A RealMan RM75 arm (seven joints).
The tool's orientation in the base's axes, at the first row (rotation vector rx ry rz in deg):
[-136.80, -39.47, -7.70]
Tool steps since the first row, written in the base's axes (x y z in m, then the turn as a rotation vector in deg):
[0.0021, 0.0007, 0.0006, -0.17, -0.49, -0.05]
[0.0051, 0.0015, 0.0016, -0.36, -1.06, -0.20]
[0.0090, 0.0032, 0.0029, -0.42, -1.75, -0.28]
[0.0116, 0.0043, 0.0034, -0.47, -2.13, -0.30]
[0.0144, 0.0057, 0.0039, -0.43, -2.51, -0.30]
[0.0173, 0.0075, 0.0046, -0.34, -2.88, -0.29]
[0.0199, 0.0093, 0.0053, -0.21, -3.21, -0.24]
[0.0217, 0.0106, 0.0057, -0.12, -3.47, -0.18]
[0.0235, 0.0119, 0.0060, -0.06, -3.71, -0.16]
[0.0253, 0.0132, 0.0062, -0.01, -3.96, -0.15]
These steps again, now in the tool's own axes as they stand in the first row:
[0.0023, 0.0003, -0.0002, -0.38, 0.26, -0.25]
[0.0055, 0.0007, -0.0007, -0.83, 0.62, -0.46]
[0.0099, 0.0009, -0.0010, -1.21, 1.09, -0.81]
[0.0127, 0.0012, -0.0009, -1.43, 1.33, -1.03]
[0.0159, 0.0014, -0.0007, -1.56, 1.60, -1.26]
[0.0194, 0.0013, -0.0004, -1.65, 1.88, -1.50]
[0.0226, 0.0011, 0.0000, -1.67, 2.13, -1.75]
[0.0248, 0.0009, 0.0003, -1.69, 2.32, -1.96]
[0.0270, 0.0008, 0.0008, -1.74, 2.50, -2.13]
[0.0292, 0.0008, 0.0013, -1.80, 2.68, -2.30]

